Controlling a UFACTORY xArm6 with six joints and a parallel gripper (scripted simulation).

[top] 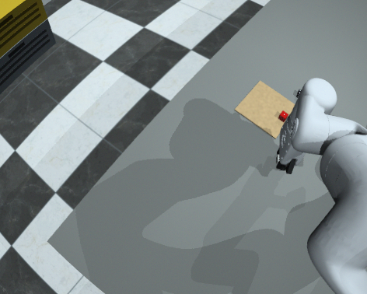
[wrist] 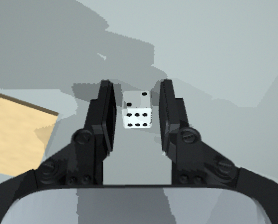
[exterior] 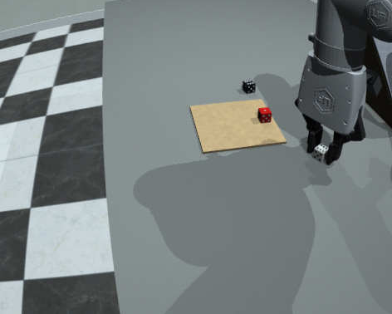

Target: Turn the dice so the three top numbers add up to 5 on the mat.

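The white die lies 10 mm below my hand and 10 mm ahead of it. The rest, counted from my hand: red die: 110 mm to the right, 80 mm ahead, 10 mm below; tan mat: 130 mm ahead, 100 mm to the right, 20 mm below; black die: 220 mm to the right, 80 mm ahead, 10 mm below.
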